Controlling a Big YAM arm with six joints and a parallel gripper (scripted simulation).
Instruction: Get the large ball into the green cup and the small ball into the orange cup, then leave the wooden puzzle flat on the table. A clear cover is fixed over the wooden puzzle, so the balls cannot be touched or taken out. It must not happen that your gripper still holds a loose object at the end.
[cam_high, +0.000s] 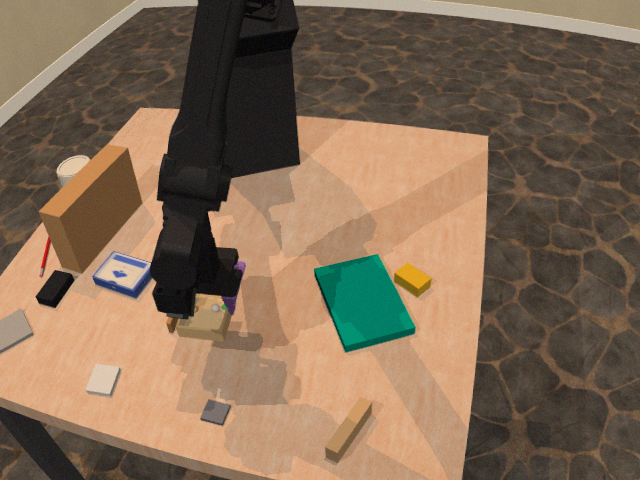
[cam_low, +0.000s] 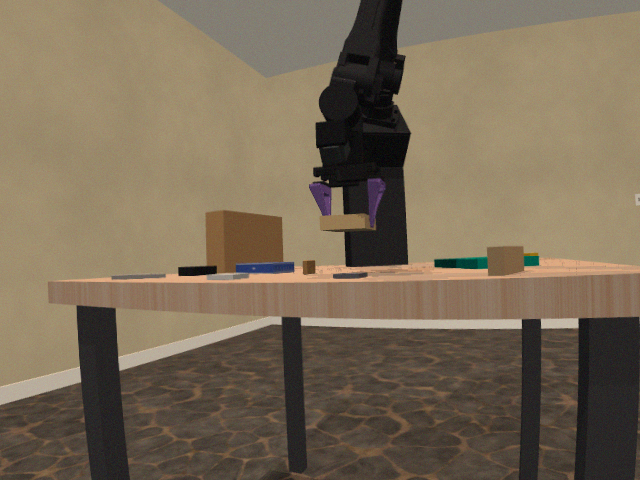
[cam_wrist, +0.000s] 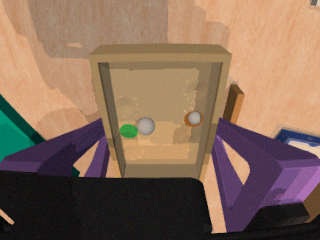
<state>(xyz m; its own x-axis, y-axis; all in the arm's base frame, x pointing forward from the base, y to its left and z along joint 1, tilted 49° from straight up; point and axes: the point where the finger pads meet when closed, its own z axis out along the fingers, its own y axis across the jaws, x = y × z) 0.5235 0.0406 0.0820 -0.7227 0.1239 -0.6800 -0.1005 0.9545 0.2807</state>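
Now: the grey tile 130 mm ahead of my hand, 50 mm to the left of it and 80 mm below it. Also, from my hand: green book: 130 mm behind, 200 mm to the left, 70 mm below; wooden puzzle: 10 mm below; white tile: 130 mm ahead, 150 mm to the right, 80 mm below.
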